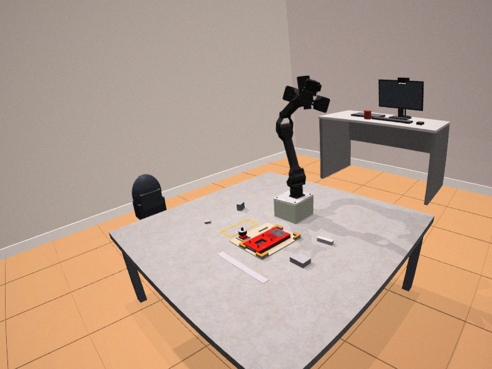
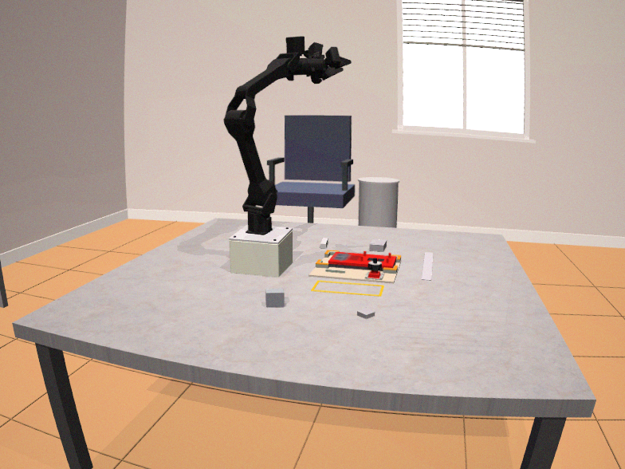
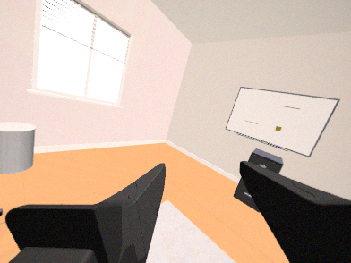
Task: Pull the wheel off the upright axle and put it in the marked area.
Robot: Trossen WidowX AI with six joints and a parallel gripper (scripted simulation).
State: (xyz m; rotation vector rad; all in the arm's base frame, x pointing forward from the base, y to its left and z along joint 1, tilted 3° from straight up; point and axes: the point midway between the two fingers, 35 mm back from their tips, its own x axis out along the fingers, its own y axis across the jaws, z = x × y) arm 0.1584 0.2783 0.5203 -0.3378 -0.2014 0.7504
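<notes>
Now: gripper tip 600 mm above the wheel, 270 mm to the left of it and 170 mm short of it. Round my gripper tip: axle 610 mm below, 270 mm to the right, 170 mm ahead; then white strip 640 mm below, 300 mm ahead, 90 mm to the right.
</notes>
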